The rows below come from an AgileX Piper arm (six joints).
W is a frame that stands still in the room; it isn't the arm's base.
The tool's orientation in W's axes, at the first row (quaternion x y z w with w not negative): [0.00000, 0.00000, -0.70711, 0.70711]
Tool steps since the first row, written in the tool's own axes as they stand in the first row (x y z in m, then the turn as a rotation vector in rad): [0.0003, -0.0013, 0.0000, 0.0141, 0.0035, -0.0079]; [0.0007, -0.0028, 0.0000, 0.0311, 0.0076, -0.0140]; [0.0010, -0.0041, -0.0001, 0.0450, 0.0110, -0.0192]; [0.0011, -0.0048, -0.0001, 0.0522, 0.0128, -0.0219]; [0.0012, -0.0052, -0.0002, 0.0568, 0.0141, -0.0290]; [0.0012, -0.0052, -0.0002, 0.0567, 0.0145, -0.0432]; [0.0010, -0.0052, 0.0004, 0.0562, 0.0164, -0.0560]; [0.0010, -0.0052, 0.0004, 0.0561, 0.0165, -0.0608]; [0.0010, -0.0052, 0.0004, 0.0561, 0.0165, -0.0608]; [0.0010, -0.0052, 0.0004, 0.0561, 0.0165, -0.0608]
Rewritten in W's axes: [-0.0013, -0.0003, 0.0000, 0.0035, -0.0141, -0.0079]; [-0.0028, -0.0007, 0.0000, 0.0076, -0.0311, -0.0140]; [-0.0041, -0.0010, -0.0001, 0.0110, -0.0450, -0.0192]; [-0.0048, -0.0011, -0.0001, 0.0128, -0.0522, -0.0219]; [-0.0052, -0.0012, -0.0002, 0.0141, -0.0568, -0.0290]; [-0.0052, -0.0012, -0.0002, 0.0145, -0.0567, -0.0432]; [-0.0052, -0.0010, 0.0004, 0.0164, -0.0562, -0.0560]; [-0.0052, -0.0010, 0.0004, 0.0165, -0.0561, -0.0608]; [-0.0052, -0.0010, 0.0004, 0.0165, -0.0561, -0.0608]; [-0.0052, -0.0010, 0.0004, 0.0165, -0.0561, -0.0608]
